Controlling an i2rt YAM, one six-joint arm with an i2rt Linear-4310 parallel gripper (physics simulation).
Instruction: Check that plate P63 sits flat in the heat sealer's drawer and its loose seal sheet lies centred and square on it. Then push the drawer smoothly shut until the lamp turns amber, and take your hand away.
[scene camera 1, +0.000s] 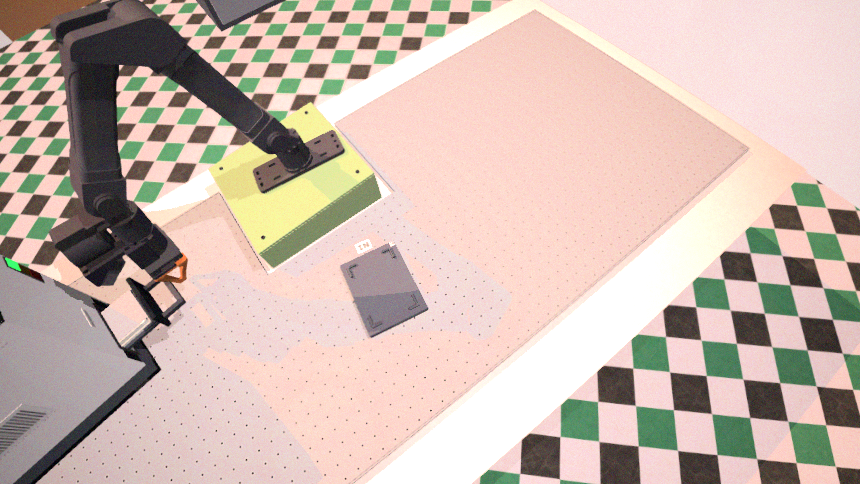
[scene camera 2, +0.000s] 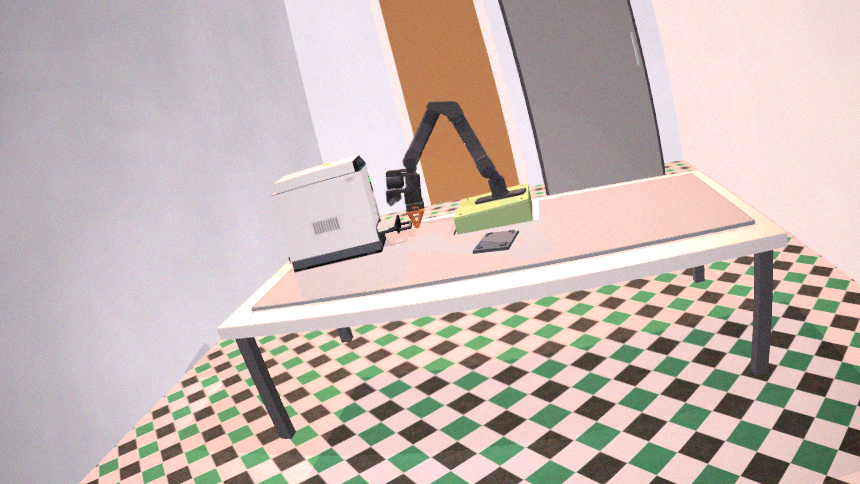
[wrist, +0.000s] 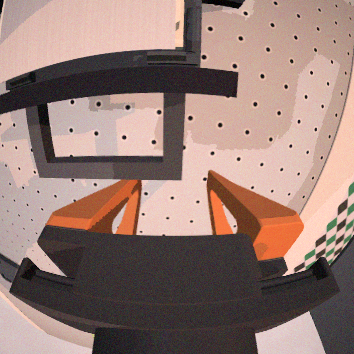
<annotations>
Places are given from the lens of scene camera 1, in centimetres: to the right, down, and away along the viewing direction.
my gripper (scene camera 1: 177, 273): -52, 6, 81
dark drawer front (scene camera 1: 141, 292): -55, 10, 74
</annotations>
